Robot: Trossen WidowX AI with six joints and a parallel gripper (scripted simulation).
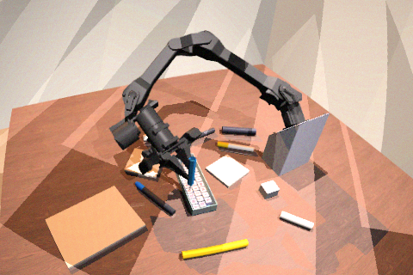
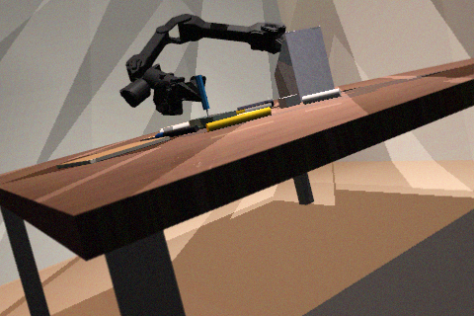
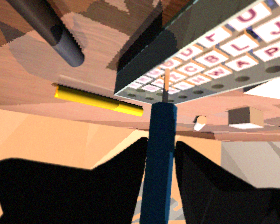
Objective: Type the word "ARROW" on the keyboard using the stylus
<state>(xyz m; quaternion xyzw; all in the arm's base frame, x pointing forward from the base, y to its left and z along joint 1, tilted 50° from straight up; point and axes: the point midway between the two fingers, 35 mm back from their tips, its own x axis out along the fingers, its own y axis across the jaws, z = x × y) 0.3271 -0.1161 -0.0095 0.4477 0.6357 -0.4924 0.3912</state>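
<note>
Now: the blue stylus 10 mm below my gripper tip. Also, from my gripper tip: yellow marker (40 mm ahead, 180 mm to the left, 60 mm below); then white block (60 mm ahead, 160 mm to the right, 70 mm below); then small cube (200 mm behind, 110 mm to the left, 60 mm below).
</note>
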